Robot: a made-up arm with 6 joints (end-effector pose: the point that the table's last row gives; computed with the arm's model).
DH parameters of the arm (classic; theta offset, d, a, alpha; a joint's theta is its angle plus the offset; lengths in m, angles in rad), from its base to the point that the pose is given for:
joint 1: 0 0.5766 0.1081 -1.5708
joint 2: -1.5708 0 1.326 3.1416
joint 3: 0 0 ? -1.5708
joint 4: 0 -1.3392 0 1.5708
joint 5: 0 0 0 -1.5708
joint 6: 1.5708 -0.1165 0 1.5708
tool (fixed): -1.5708 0 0 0
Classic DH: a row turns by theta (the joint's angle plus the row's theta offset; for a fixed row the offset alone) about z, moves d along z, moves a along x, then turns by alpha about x.
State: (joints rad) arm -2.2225 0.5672 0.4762 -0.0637 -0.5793 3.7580
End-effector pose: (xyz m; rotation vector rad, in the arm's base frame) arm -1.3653 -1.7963 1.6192 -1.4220 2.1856 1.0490
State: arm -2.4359 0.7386 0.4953 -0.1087 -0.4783 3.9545
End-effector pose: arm -1.8357 -1.5718 1.2730 -1.2365 2.1772 1.1548
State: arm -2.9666 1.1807 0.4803 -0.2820 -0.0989 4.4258
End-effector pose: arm -2.4774 -0.4413 0.2253 -0.7122 2.1047 1.2413
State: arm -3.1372 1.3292 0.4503 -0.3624 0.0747 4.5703
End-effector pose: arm -2.4218 -0.0076 -0.1459 -0.4973 2.0480 1.2282
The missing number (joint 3, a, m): 0.1187
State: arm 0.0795 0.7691 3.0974 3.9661 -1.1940 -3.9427
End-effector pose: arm -0.0651 0.0746 2.4014 1.0525 2.8502 -0.4655
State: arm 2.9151 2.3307 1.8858 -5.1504 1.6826 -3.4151
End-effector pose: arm -2.3025 0.4230 -0.7561 1.1311 -1.9530 -0.5337
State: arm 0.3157 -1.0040 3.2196 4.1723 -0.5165 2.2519
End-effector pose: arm -1.4944 -0.4362 -0.0529 0.0568 1.7811 0.6100
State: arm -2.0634 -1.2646 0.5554 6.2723 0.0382 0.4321
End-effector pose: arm 0.7730 1.4403 2.3566 -2.1078 -0.8441 -1.6841
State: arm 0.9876 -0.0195 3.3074 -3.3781 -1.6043 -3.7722
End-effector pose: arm -0.6312 -1.0062 1.4284 -0.2565 1.2326 0.2482
